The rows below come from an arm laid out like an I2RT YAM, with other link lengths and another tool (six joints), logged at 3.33 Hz.
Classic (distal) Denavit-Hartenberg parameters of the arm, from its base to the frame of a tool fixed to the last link. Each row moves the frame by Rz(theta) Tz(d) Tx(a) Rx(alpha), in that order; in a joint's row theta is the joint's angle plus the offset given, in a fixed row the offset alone. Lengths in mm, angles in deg.
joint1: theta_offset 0  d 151  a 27.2  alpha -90
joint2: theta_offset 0  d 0  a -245.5  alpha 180
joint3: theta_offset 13.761  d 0  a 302.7  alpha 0
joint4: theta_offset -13.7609  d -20.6  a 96.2  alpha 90
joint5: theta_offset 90  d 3.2  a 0  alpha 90
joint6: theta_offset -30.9  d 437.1  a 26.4  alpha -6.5
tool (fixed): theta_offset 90  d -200.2  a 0  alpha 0
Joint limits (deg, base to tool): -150..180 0..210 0..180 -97..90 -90..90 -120..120
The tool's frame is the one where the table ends.
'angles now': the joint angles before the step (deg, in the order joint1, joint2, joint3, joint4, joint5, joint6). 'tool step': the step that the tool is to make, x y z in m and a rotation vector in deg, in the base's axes. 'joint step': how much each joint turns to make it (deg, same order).
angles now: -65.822, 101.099, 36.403, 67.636, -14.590, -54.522
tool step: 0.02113, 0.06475, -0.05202, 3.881, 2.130, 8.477
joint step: 2.360, 0.370, -8.568, 4.457, -6.120, -0.197
